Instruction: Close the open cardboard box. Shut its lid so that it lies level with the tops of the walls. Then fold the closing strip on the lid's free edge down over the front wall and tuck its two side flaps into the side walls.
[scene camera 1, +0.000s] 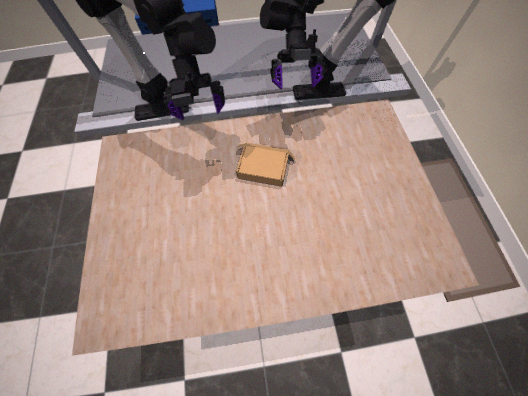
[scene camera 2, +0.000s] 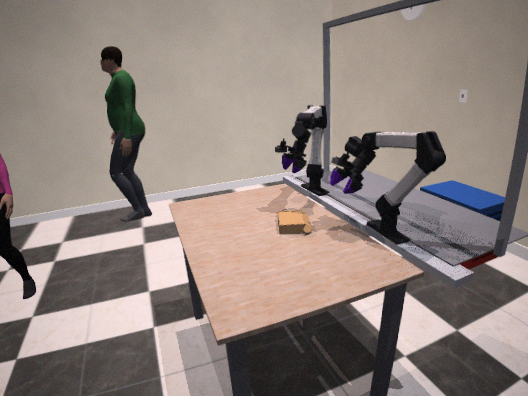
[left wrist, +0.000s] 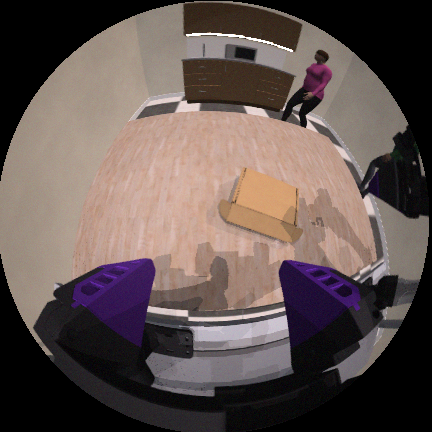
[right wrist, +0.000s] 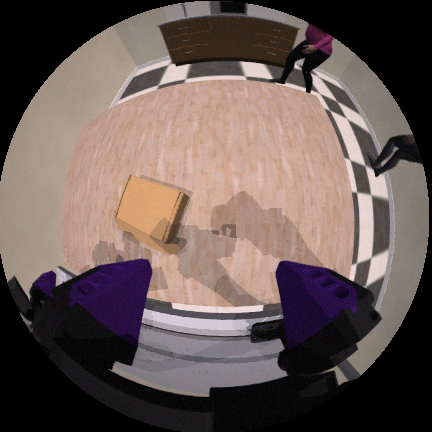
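Where they show: left gripper, fingertip midpoint: (scene camera 1: 297, 88) (scene camera 2: 337, 188) (left wrist: 217, 268) (right wrist: 60, 278); right gripper, fingertip midpoint: (scene camera 1: 200, 116) (scene camera 2: 288, 171) (left wrist: 375, 192) (right wrist: 213, 269); left arm's base, origin of the base link: (scene camera 1: 319, 91) (scene camera 2: 387, 232) (left wrist: 144, 335); right arm's base, origin of the base link: (scene camera 1: 162, 109) (scene camera 2: 314, 189).
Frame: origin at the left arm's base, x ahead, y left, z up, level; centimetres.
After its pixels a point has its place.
Observation:
The cardboard box (scene camera 1: 259, 179) {x 36.1, y -27.6, z 0.5 cm} (scene camera 2: 289, 229) {x 34.7, y -19.1, z 0.5 cm} stands on the table, turned slightly. Its lid (scene camera 1: 262, 162) {x 31.2, y -26.0, z 2.6 cm} (scene camera 2: 293, 218) {x 30.5, y -24.5, z 2.6 cm} (left wrist: 267, 195) {x 30.6, y -25.2, z 2.6 cm} (right wrist: 147, 202) {x 31.6, y -26.9, z 2.6 cm} is down and looks about level with the wall tops. The closing strip (left wrist: 260, 223) {x 24.7, y -23.3, z 1.2 cm} (right wrist: 142, 240) {x 23.3, y -24.6, z 0.6 cm} sticks outward from the lid's edge on the arms' side. Its side flaps (left wrist: 224, 210) {x 27.6, y -15.9, z 0.6 cm} (left wrist: 296, 235) {x 22.1, y -32.3, z 0.8 cm} hang at the strip's two ends, outside the walls. The strip hides the front wall in the wrist views. My left gripper (scene camera 1: 298, 85) {x 15.8, y -13.4, z 17.0 cm} (scene camera 2: 341, 186) {x 15.8, y -13.4, z 17.0 cm} (left wrist: 217, 268) {x 15.8, y -13.4, z 17.0 cm} and right gripper (scene camera 1: 199, 114) {x 24.5, y -41.9, z 18.5 cm} (scene camera 2: 291, 169) {x 24.5, y -41.9, z 18.5 cm} (right wrist: 213, 262) {x 24.5, y -41.9, z 18.5 cm} are open and empty, raised and apart from the box.
The wooden table (scene camera 1: 260, 250) {x 58.3, y -30.0, z -1.5 cm} (scene camera 2: 270, 270) {x 51.8, y 3.6, z -1.5 cm} carries the box near its arm-side edge. The metal mounting rail (scene camera 1: 240, 102) {x 1.5, y -30.9, z -0.1 cm} (scene camera 2: 350, 220) {x 4.5, y -19.8, z -1.7 cm} runs along that edge. Upright frame posts (scene camera 1: 75, 42) {x -21.7, y -88.4, z 15.1 cm} (scene camera 2: 327, 75) {x -22.8, y -88.0, z 61.0 cm} stand by the arms. Arm shadows fall around the box.

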